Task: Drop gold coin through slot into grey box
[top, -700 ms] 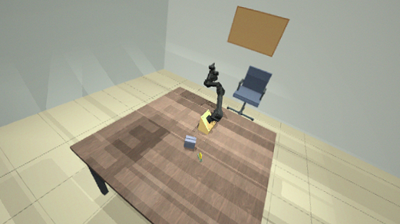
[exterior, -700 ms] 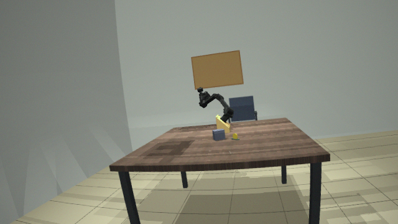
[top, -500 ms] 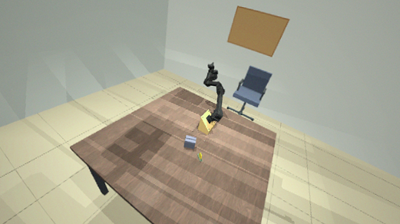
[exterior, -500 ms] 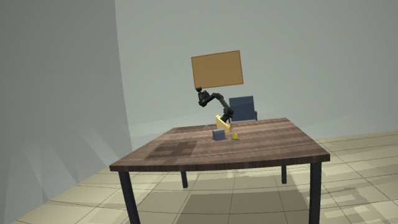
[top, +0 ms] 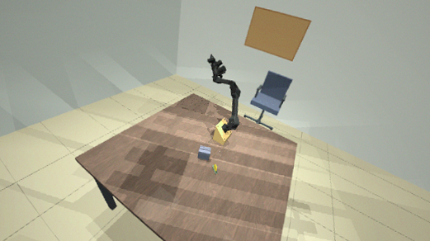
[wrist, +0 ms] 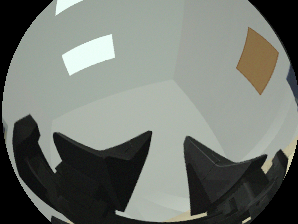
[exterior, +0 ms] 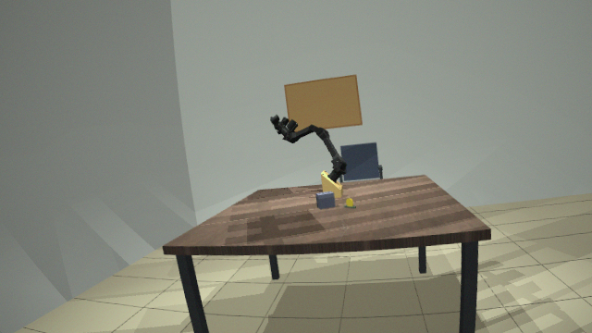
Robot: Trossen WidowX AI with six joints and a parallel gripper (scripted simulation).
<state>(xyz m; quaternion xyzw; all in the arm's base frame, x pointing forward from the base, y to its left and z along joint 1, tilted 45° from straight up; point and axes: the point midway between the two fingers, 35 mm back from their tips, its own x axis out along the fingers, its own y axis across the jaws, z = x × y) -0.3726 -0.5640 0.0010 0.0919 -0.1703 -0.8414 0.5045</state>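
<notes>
Right now my gripper tip is 72 cm short of the gold coin, 52 cm to the right of it and 52 cm above it.
</notes>
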